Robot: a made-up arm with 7 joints. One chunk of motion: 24 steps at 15 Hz.
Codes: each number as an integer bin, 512 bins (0 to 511) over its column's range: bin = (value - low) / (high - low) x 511, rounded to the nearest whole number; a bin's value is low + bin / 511 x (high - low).
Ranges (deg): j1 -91.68..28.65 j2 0..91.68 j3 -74.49..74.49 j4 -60.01..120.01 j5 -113..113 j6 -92.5..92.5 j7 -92.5..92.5
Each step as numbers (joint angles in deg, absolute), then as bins.
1 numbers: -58.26 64.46 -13.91 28.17 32.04 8.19 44.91
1 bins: 142 359 208 250 328 278 380
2 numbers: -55.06 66.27 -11.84 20.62 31.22 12.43 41.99
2 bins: 156 369 215 229 326 290 371
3 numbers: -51.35 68.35 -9.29 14.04 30.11 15.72 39.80
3 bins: 171 381 224 210 324 299 365
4 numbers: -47.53 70.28 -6.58 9.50 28.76 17.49 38.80
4 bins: 187 392 233 197 321 304 363
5 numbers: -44.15 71.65 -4.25 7.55 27.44 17.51 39.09
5 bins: 202 399 241 192 318 304 363
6 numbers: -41.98 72.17 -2.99 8.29 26.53 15.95 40.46
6 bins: 211 402 245 194 315 300 367
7 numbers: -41.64 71.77 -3.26 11.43 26.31 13.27 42.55
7 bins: 213 400 244 203 315 292 373
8 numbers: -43.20 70.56 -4.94 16.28 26.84 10.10 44.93
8 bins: 206 393 239 217 316 283 380
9 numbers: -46.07 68.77 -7.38 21.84 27.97 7.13 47.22
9 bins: 194 383 230 232 319 275 386
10 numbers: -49.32 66.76 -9.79 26.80 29.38 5.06 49.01
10 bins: 180 372 222 246 322 269 391
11 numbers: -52.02 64.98 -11.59 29.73 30.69 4.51 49.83
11 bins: 168 362 216 255 325 268 393
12 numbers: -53.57 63.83 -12.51 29.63 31.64 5.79 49.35
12 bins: 162 356 213 254 327 271 392
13 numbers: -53.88 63.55 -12.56 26.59 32.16 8.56 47.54
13 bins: 161 354 212 246 328 279 387
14 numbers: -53.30 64.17 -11.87 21.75 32.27 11.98 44.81
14 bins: 163 358 215 232 328 289 379
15 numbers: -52.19 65.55 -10.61 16.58 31.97 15.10 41.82
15 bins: 168 365 219 217 328 297 371
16 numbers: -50.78 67.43 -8.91 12.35 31.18 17.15 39.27
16 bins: 174 376 225 205 326 303 364
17 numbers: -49.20 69.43 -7.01 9.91 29.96 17.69 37.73
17 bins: 180 387 231 198 323 304 360
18 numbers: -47.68 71.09 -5.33 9.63 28.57 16.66 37.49
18 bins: 187 396 237 198 320 302 359
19 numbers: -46.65 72.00 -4.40 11.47 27.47 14.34 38.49
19 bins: 191 401 240 203 318 295 362
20 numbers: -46.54 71.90 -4.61 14.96 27.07 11.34 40.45
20 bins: 192 401 240 213 317 287 367
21 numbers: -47.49 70.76 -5.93 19.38 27.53 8.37 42.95
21 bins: 188 394 235 225 318 279 374
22 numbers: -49.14 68.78 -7.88 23.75 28.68 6.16 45.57
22 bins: 181 383 228 238 320 273 381
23 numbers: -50.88 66.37 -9.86 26.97 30.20 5.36 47.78
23 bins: 173 370 222 247 324 270 387
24 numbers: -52.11 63.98 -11.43 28.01 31.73 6.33 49.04
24 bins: 168 357 216 250 327 273 391
